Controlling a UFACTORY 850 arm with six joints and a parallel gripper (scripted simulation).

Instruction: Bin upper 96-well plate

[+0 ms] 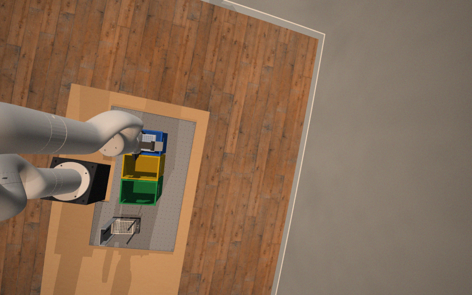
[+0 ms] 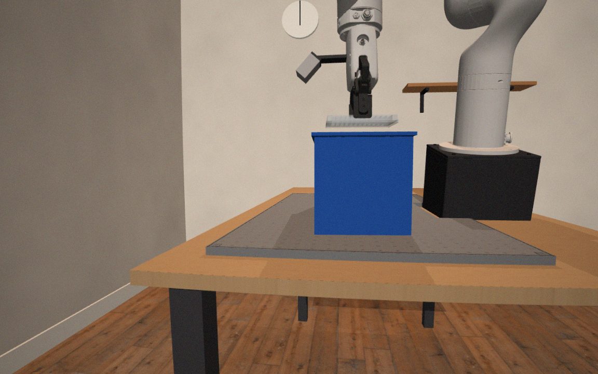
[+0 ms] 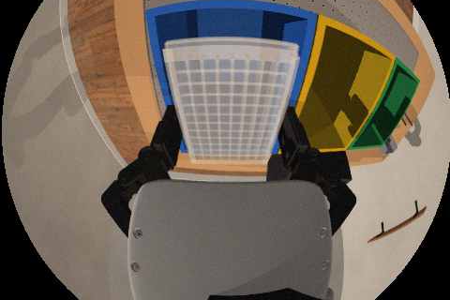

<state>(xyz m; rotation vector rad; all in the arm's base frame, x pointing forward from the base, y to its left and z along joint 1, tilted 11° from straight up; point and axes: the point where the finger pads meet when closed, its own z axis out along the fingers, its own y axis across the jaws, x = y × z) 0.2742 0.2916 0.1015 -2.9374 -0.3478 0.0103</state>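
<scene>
My hand is 10 mm above the 96-well plate. From my hand the other things lie so: yellow bin: 130 mm to the right, 130 mm below, 30 mm ahead; green bin: 260 mm to the right, 130 mm below, 60 mm ahead; blue bin: 130 mm below.
</scene>
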